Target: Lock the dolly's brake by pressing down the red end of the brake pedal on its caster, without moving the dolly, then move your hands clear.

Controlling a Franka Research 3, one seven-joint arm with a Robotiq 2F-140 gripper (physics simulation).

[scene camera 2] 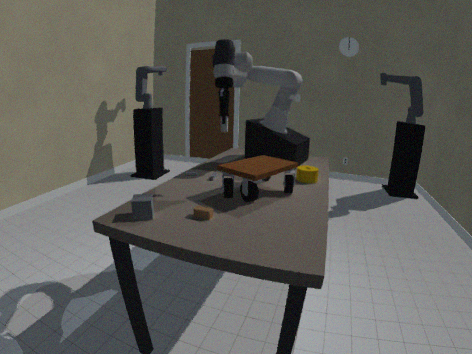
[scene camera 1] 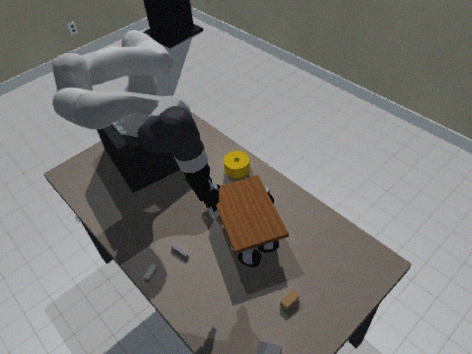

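Note:
The dolly has a brown wooden deck (scene camera 1: 252, 212) (scene camera 2: 257, 166) and stands upright on its casters on the table (scene camera 1: 345, 260) (scene camera 2: 270, 230). Two dark caster wheels (scene camera 1: 249, 257) (scene camera 2: 249, 191) show below its near end. The brake pedal and its red end cannot be made out in either view; in scene camera 1 the gripper and deck cover the dolly's far-left corner. My gripper (scene camera 1: 213, 214) (scene camera 2: 224, 126) is shut and empty, pointing down. In scene camera 1 its fingertips appear beside the deck's left edge; in scene camera 2 they are well above deck height.
A yellow cylinder (scene camera 1: 237, 165) (scene camera 2: 307, 175) stands beyond the dolly's far end. An orange block (scene camera 1: 289, 300) (scene camera 2: 203, 213) and a grey block (scene camera 1: 270, 348) (scene camera 2: 143, 207) are nearer the table's front. Two small grey bars (scene camera 1: 180, 252) (scene camera 1: 150, 272) lie left of the dolly.

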